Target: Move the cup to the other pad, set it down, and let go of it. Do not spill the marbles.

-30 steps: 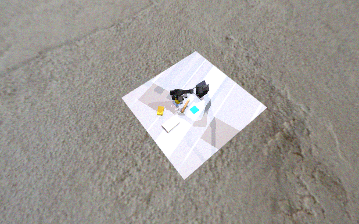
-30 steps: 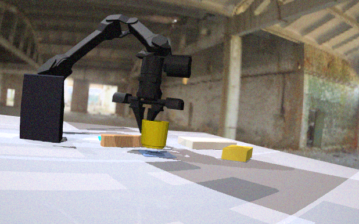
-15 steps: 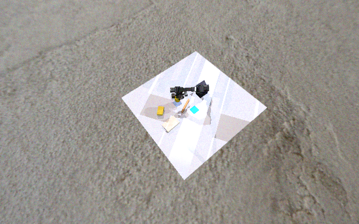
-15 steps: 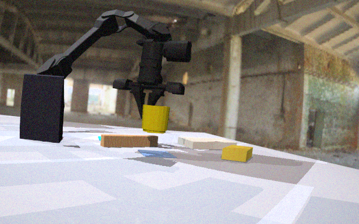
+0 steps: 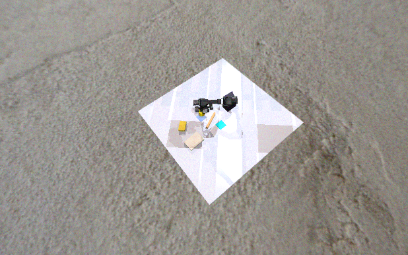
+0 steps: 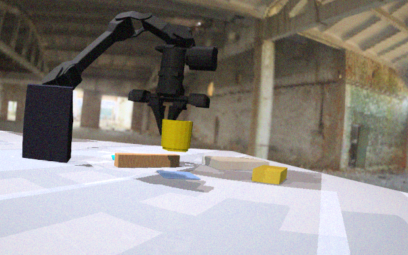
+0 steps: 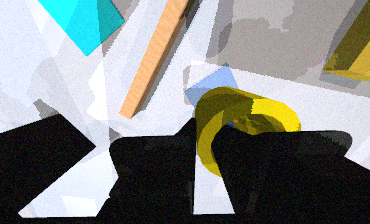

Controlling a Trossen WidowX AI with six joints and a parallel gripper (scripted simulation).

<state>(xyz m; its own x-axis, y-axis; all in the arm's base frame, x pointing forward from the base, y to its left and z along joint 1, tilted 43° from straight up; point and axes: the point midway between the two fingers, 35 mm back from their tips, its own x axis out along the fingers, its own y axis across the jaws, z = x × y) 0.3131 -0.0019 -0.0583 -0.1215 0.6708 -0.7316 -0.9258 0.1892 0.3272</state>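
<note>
Now: the cyan pad 100 mm behind my gripper tip, 180 mm to the left of it and 100 mm below it. Also, from my gripper tip: blue pad (40 mm ahead, 10 mm to the right, 100 mm below); then blue marble (30 mm ahead, 30 mm to the right, 20 mm below); then yellow cup (20 mm ahead, 10 mm to the right).
</note>
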